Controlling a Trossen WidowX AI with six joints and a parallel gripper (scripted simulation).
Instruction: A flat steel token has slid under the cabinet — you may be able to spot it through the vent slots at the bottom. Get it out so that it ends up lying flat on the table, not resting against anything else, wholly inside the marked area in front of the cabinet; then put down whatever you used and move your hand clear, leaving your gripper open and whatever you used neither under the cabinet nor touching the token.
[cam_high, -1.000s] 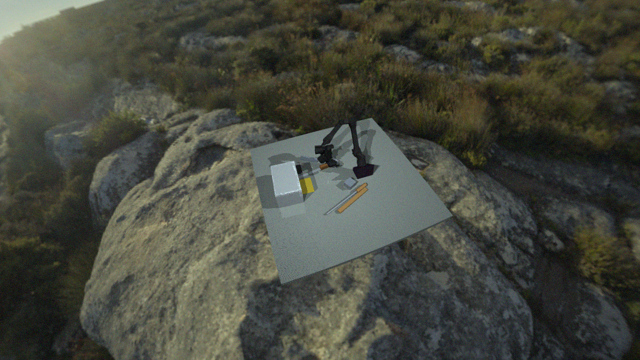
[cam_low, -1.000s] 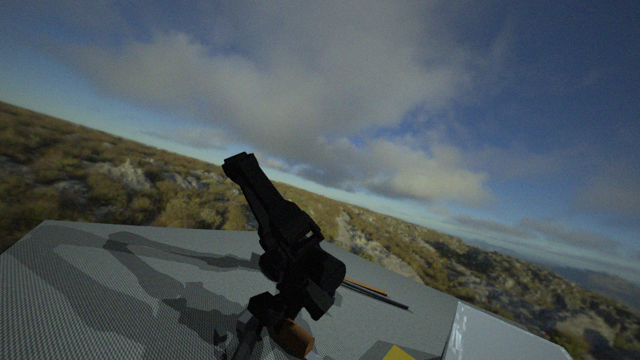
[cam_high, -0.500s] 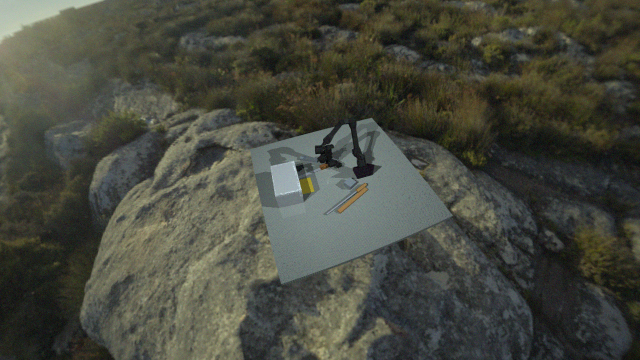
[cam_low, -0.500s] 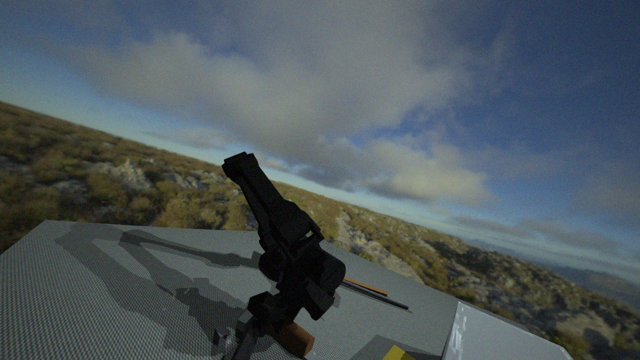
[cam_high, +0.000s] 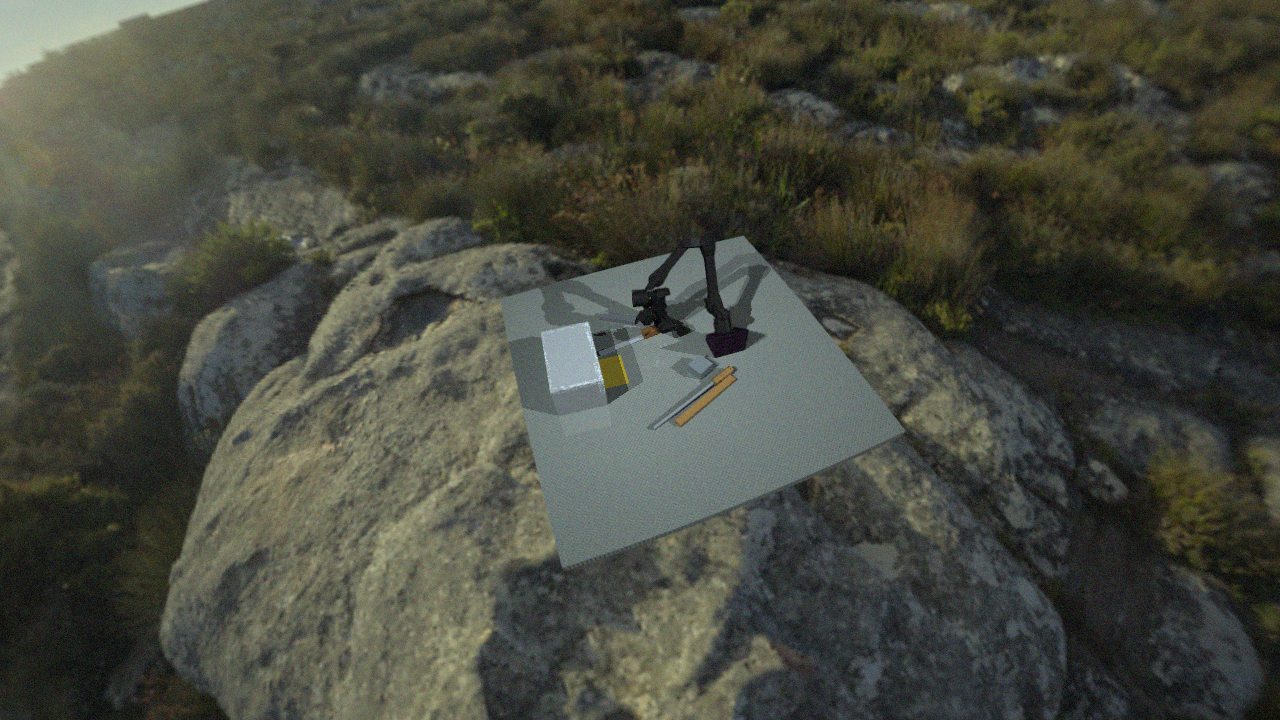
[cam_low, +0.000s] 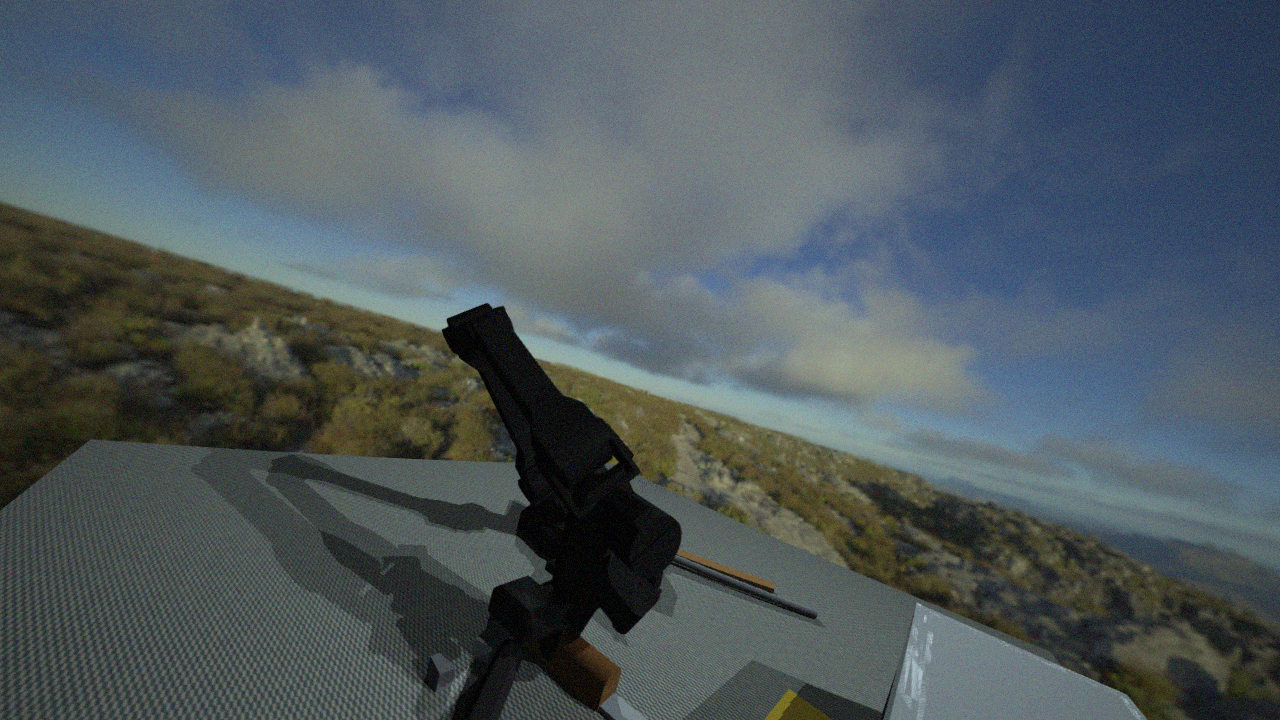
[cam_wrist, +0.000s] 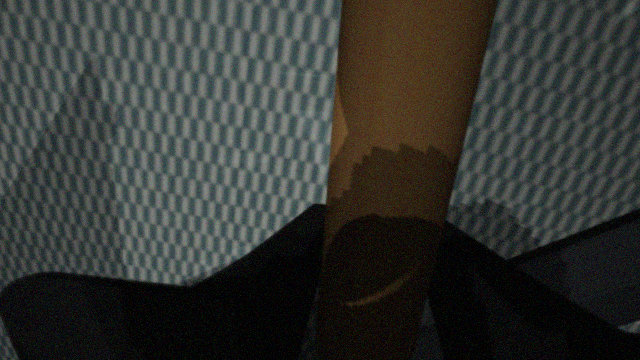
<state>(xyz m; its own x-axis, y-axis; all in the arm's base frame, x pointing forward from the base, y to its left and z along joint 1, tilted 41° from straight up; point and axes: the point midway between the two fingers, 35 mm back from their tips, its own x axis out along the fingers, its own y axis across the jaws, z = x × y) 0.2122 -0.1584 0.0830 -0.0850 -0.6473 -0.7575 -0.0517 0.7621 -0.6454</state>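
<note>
Now: gripper tip 60 mm past the grey bar and 30 mm to the left of it. Round my gripper tip: grey block (260 mm to the left, 60 mm behind, 10 mm above); then small grey cube (120 mm to the right, 40 mm behind); then wooden stick (400 mm to the left, 10 mm behind).
</note>
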